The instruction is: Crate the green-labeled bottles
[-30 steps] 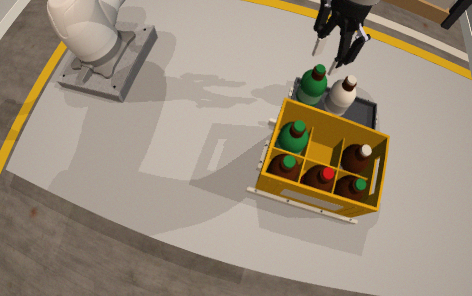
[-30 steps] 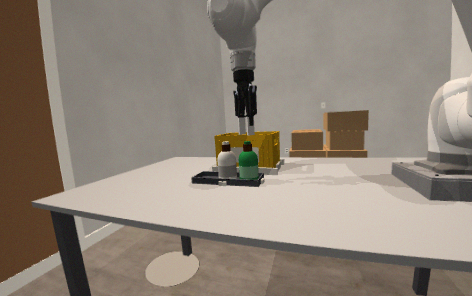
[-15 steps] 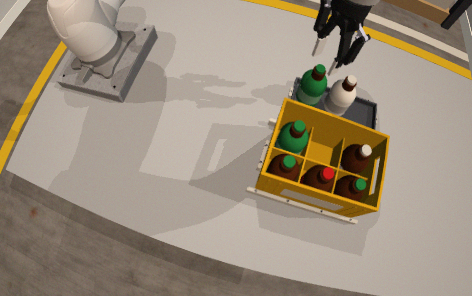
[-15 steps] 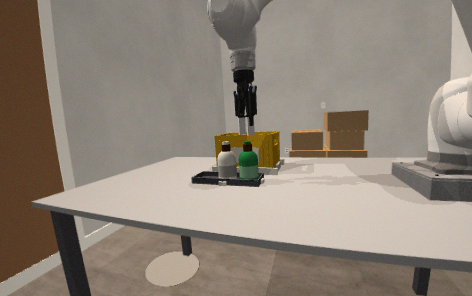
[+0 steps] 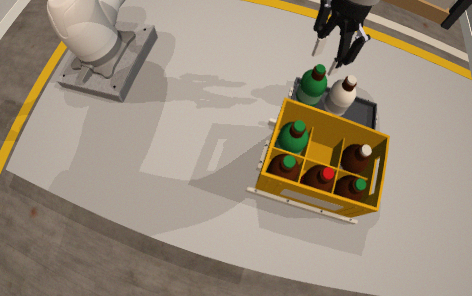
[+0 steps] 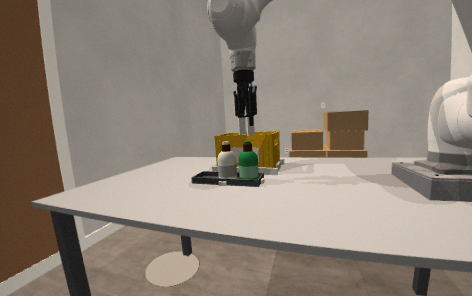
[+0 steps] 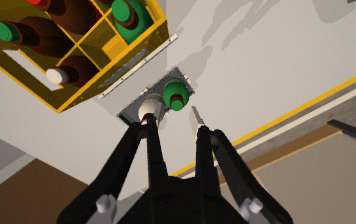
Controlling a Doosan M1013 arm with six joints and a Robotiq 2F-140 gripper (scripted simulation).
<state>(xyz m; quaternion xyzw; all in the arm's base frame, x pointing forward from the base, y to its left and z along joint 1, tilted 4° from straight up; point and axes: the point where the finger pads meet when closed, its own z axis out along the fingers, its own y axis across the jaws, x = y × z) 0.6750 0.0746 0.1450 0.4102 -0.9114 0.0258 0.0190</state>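
My gripper is now 13 cm above the white-labeled bottle and 9 cm short of it. Also, from my hand: brown bottle 18 cm to the right, 15 cm ahead, 13 cm below; then yellow crate 22 cm to the right, 13 cm below, 7 cm ahead; then dark tray 20 cm below, 9 cm ahead.
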